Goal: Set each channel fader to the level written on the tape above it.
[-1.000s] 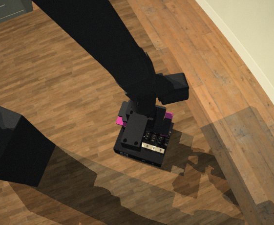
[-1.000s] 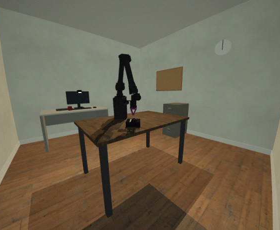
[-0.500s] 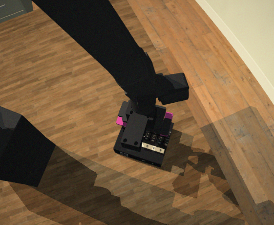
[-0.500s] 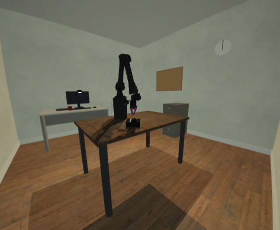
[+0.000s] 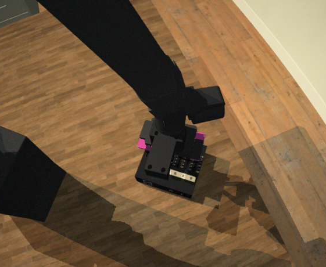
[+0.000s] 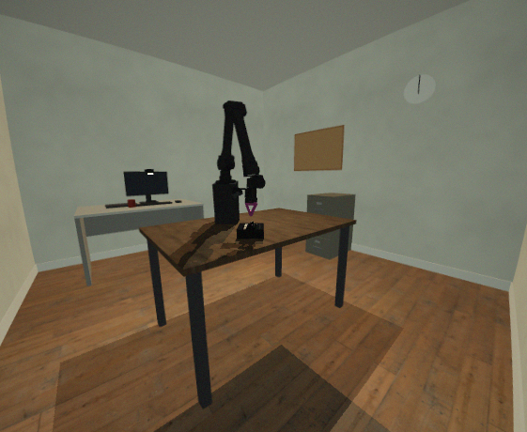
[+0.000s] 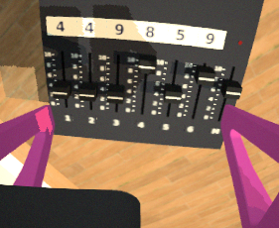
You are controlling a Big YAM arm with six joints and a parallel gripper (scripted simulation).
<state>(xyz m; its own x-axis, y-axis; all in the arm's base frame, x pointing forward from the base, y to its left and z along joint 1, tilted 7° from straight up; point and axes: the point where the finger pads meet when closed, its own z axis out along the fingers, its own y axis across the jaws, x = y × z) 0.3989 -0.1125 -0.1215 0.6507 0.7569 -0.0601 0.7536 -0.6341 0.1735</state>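
Right now my hand is 6 cm above the channel 3 fader cap and 3 cm short of it. Also, from my hand: channel 2 fader cap (6 cm below, 4 cm ahead, 1 cm to the right); then channel 5 fader cap (6 cm below, 3 cm to the left, 1 cm behind); then channel 4 fader (6 cm below, 1 cm behind).
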